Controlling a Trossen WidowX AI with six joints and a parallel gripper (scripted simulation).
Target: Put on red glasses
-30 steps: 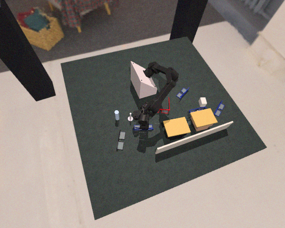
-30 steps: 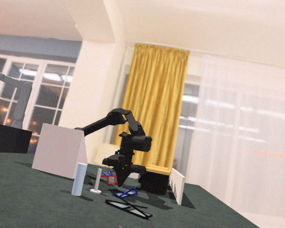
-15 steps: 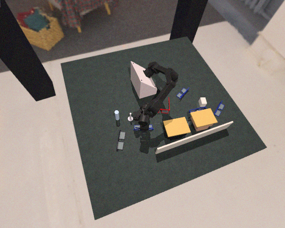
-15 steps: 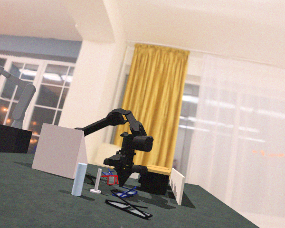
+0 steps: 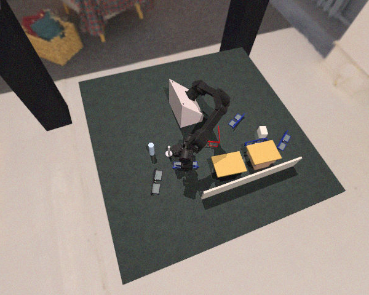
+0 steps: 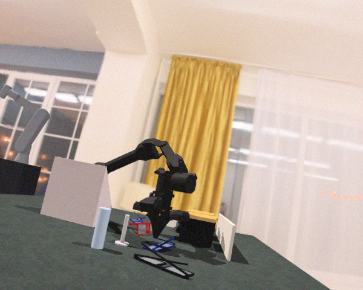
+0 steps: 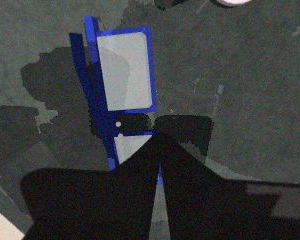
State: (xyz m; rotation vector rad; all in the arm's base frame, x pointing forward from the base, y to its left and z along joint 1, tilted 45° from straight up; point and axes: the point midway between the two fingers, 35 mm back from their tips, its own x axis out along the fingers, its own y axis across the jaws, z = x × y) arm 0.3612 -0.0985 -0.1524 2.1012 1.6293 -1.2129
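Now: the white peg 8 cm behind my gripper tip and 8 cm to the right of it. The rest, counted from my gripper tip: white cube: 1 cm ahead, 52 cm to the left; pale blue cylinder: 12 cm behind, 17 cm to the right, 3 cm above; long white board: 25 cm ahead, 28 cm to the left, 3 cm above.
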